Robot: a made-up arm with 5 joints.
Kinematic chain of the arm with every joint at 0, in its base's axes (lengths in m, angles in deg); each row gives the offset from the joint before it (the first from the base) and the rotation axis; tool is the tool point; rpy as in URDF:
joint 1: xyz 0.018 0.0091 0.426 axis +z
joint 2: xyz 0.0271 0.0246 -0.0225 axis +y
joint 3: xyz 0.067 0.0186 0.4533 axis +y
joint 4: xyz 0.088 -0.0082 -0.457 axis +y
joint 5: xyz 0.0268 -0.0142 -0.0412 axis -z
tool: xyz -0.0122 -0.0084 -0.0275 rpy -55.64 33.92 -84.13
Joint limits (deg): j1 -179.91..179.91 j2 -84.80..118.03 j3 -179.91..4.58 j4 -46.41..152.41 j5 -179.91..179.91
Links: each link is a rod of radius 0.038 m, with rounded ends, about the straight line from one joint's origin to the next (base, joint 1, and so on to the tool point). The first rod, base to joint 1, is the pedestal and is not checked.
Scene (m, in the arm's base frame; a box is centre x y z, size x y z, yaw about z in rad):
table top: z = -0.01
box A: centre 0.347 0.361 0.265 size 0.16 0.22 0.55 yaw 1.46
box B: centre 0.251 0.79 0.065 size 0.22 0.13 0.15 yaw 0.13
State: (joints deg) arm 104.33 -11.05 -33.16 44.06 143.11
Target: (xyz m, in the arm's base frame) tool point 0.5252 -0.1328 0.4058
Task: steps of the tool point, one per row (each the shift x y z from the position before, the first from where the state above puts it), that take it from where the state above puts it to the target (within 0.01 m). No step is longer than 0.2 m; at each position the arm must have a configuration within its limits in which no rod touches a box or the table.
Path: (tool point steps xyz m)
1: 0.0928 0.0000 -0.0925
2: 0.0819 -0.0407 -0.0786
3: 0.0557 -0.0697 -0.0601
4: 0.0219 -0.0819 -0.0388
5: -0.0103 -0.0770 -0.0162
6: -0.0334 -0.0586 0.0060
7: 0.1191 0.0160 -0.0246
8: 0.1315 -0.0306 0.0188
9: 0.1149 -0.0801 0.0627
10: 0.0707 -0.1170 0.1028

